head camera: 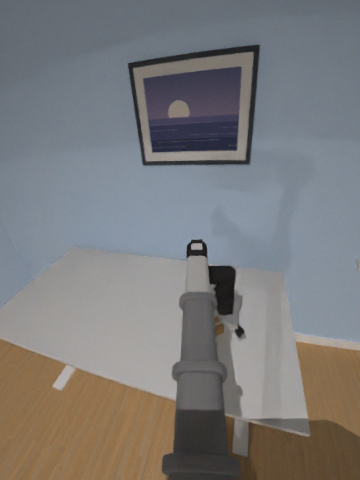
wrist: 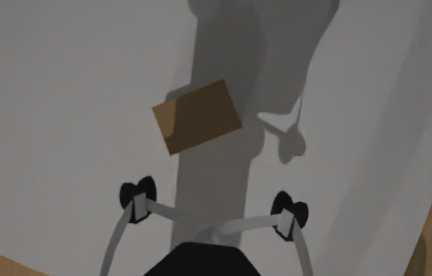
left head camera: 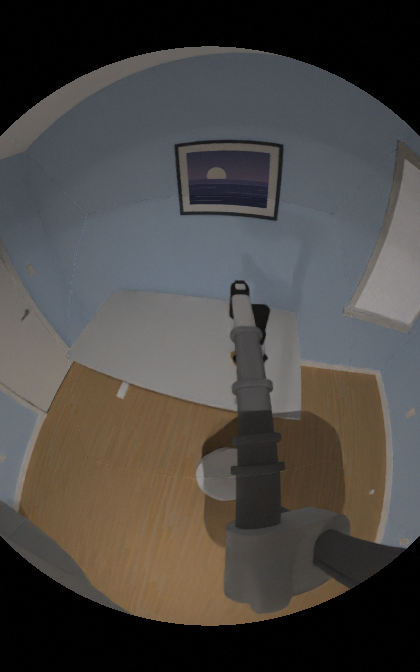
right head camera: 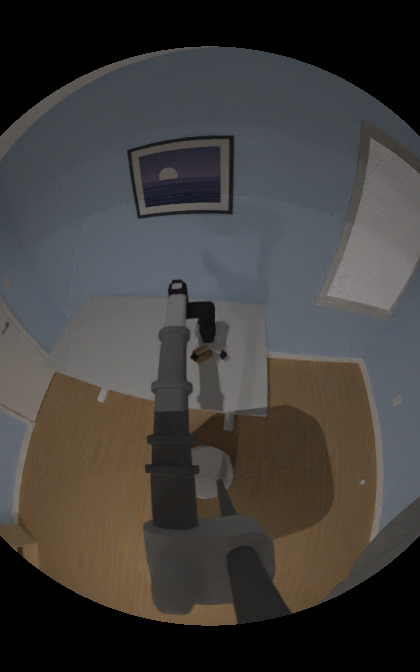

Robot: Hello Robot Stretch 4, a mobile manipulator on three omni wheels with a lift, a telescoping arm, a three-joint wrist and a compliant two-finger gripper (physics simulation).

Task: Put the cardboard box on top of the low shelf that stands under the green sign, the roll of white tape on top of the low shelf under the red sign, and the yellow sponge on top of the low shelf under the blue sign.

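Frame: origin at the robot's base, x back, y down, z right, level; millimetres.
Seen in the pictures: gripper, fingertip midpoint: (head camera: 221,335) (wrist: 214,199).
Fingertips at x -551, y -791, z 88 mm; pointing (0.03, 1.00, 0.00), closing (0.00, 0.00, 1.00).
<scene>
A point is followed by its place in that frame.
The cardboard box (head camera: 219,329) {x -613, y -735, z 89 mm} (left head camera: 233,356) (right head camera: 204,354) (wrist: 197,117) {x -631, y -743, z 58 mm} is a small brown block lying on the white table (head camera: 115,310) {x -742, y -693, z -425 mm} (left head camera: 165,340) (right head camera: 120,330) (wrist: 75,125) {x -603, y -693, z -116 mm}. The arm hides part of it in the head and left head views. My gripper (right head camera: 209,355) (wrist: 214,199) {x -551, y -791, z 88 mm} is open and empty above the table top, fingers spread wider than the box. In the wrist view the box lies beyond the fingertips, slightly left of midway between them, turned at an angle and partly in the gripper's shadow. White tape, yellow sponge and the coloured signs do not show.
A blue wall with a framed picture (head camera: 195,107) {x -1143, y -1552, z 14 mm} (left head camera: 229,180) (right head camera: 182,175) rises behind the table. A window (left head camera: 390,245) (right head camera: 375,225) is at the right. Part of a wooden unit (right head camera: 17,537) shows at the lower left. A round white disc (left head camera: 217,475) (right head camera: 215,465) is low over the floor.
</scene>
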